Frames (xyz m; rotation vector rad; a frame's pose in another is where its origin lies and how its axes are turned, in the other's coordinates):
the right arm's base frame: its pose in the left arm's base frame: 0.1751 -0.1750 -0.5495 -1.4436 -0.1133 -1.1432
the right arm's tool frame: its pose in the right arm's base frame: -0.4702 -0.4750 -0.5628 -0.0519 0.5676 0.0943
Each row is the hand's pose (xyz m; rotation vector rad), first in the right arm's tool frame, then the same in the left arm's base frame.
Working: the right arm's tool frame: its pose in the left arm's base frame: -0.6893 -0.2481 -0.6544 -1.1068 0.3796 -1.4403

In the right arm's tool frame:
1: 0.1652 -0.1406 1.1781 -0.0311 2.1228 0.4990
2: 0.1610 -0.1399 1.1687 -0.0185 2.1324 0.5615
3: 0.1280 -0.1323 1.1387 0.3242 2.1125 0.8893
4: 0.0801 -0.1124 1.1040 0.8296 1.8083 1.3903
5: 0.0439 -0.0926 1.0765 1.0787 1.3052 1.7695
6: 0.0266 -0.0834 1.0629 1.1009 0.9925 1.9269
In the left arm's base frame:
1: 0.1868 0.0698 0.0982 0.9264 1.8946 -1.5620
2: 0.1791 0.0699 0.0914 0.9537 1.9012 -1.4975
3: 0.1541 0.0869 0.0577 1.1773 1.6698 -1.1688
4: 0.1300 0.1127 0.0063 1.2766 1.2450 -0.6566
5: 0.1137 0.1307 -0.0370 1.1161 0.9278 -0.2422
6: 0.1053 0.1391 -0.0576 0.9572 0.8066 -0.0486

